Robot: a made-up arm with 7 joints.
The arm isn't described. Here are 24 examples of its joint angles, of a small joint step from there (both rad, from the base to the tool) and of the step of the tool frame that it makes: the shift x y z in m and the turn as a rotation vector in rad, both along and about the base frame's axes.
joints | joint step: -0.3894 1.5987 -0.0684 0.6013 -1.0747 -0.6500 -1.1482 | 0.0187 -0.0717 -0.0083 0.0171 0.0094 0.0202 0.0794
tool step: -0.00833 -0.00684 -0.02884 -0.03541 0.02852 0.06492
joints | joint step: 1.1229 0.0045 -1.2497 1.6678 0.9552 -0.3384 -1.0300 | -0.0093 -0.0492 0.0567 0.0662 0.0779 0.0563 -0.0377
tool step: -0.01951 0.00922 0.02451 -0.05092 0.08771 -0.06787
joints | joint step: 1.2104 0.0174 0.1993 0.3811 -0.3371 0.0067 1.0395 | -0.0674 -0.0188 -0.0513 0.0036 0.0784 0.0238 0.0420
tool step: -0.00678 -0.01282 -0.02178 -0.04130 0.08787 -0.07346
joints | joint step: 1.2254 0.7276 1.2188 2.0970 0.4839 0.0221 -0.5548 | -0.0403 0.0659 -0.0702 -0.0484 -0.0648 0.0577 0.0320
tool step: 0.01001 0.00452 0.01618 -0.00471 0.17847 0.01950
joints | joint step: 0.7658 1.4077 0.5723 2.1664 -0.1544 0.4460 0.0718 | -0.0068 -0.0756 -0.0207 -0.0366 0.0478 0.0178 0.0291
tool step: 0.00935 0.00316 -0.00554 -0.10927 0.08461 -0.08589
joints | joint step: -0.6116 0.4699 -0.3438 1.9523 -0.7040 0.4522 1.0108 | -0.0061 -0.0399 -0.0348 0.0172 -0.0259 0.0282 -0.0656
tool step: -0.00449 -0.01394 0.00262 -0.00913 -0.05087 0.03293
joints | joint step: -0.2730 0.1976 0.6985 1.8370 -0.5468 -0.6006 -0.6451 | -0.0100 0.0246 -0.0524 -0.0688 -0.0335 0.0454 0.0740
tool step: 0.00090 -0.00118 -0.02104 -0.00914 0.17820 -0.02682
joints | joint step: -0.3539 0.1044 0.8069 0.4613 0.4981 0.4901 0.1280 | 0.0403 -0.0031 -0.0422 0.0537 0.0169 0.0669 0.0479
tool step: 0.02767 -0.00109 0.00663 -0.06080 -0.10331 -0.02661
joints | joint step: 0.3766 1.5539 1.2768 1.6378 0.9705 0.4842 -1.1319 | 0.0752 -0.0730 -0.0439 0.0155 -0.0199 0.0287 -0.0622
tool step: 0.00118 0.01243 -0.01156 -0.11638 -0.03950 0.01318
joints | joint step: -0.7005 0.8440 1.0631 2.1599 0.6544 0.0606 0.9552 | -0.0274 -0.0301 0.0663 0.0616 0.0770 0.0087 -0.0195
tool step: -0.01203 -0.00937 0.00975 -0.04232 -0.04811 -0.01371
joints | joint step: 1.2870 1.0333 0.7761 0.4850 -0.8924 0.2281 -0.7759 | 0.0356 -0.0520 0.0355 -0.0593 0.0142 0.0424 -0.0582
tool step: 0.02301 -0.00941 -0.00940 -0.10413 -0.05155 -0.01208
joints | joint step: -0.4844 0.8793 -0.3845 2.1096 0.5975 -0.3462 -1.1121 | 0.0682 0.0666 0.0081 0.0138 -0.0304 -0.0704 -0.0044
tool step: 0.01032 0.00653 0.00488 0.03156 -0.15547 -0.03345
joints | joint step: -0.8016 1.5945 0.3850 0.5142 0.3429 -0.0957 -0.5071 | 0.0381 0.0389 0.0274 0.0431 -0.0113 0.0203 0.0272
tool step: 0.02225 -0.00864 0.01656 -0.00399 -0.03563 -0.05010
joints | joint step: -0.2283 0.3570 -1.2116 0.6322 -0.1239 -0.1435 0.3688 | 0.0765 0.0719 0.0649 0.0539 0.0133 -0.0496 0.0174
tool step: 0.04666 0.02112 -0.00861 -0.02126 -0.11389 0.05340
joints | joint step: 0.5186 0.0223 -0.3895 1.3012 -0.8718 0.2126 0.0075 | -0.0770 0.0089 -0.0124 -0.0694 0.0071 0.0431 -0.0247
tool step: -0.01543 0.00233 -0.03735 0.02905 0.14374 0.05577
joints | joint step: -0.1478 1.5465 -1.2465 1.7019 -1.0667 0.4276 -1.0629 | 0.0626 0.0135 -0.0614 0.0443 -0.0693 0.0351 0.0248
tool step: 0.00638 -0.00394 0.00218 0.01467 -0.03204 -0.05743
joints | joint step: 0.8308 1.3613 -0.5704 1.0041 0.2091 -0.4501 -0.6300 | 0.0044 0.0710 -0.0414 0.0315 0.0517 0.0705 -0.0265
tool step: -0.01070 0.00706 0.00616 -0.00938 0.00910 0.08123
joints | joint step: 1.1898 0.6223 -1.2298 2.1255 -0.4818 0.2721 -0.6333 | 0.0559 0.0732 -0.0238 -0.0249 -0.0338 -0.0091 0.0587
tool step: 0.01950 0.01857 0.00311 0.10513 -0.04000 0.09862
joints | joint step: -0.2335 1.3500 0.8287 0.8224 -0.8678 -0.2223 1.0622 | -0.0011 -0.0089 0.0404 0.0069 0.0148 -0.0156 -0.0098
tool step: -0.00268 0.00046 0.00282 -0.00532 -0.05184 -0.01612
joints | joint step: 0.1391 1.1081 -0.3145 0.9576 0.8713 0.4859 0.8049 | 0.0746 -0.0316 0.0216 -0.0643 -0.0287 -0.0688 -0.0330
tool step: 0.01317 0.00765 0.00516 0.04706 -0.11374 0.04805
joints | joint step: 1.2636 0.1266 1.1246 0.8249 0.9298 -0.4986 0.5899 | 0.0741 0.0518 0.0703 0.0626 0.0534 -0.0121 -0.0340
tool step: -0.03137 0.02664 0.01476 -0.10162 -0.14434 0.11036
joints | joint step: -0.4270 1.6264 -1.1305 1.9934 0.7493 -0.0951 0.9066 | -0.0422 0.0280 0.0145 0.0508 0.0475 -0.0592 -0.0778
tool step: -0.00445 -0.00581 0.01065 -0.01631 -0.03910 0.07627
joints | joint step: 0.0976 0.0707 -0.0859 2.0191 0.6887 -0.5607 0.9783 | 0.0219 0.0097 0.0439 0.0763 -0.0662 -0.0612 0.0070
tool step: -0.00653 0.00625 0.01205 0.03748 -0.16057 0.10003
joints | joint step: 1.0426 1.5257 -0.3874 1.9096 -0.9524 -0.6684 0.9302 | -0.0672 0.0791 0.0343 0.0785 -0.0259 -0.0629 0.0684
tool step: -0.01399 -0.00741 -0.00031 0.16106 0.08215 0.06638
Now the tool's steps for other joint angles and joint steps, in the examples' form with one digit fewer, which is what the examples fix.
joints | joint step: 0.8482 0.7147 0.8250 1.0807 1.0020 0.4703 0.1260 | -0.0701 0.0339 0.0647 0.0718 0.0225 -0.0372 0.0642
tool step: -0.0270 -0.0001 0.0005 0.0897 -0.0823 0.0673
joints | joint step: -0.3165 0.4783 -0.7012 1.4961 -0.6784 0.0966 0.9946 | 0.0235 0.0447 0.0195 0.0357 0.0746 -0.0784 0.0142
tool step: 0.0131 0.0096 0.0053 -0.0817 -0.0238 -0.0156
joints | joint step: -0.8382 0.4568 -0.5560 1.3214 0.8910 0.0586 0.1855 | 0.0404 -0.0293 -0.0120 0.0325 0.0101 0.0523 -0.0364
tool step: 0.0168 -0.0116 0.0052 -0.0252 -0.0013 0.0085
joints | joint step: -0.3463 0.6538 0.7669 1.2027 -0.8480 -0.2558 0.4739 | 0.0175 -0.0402 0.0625 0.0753 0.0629 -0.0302 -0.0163
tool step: 0.0066 -0.0055 0.0117 -0.0141 -0.1603 -0.0095
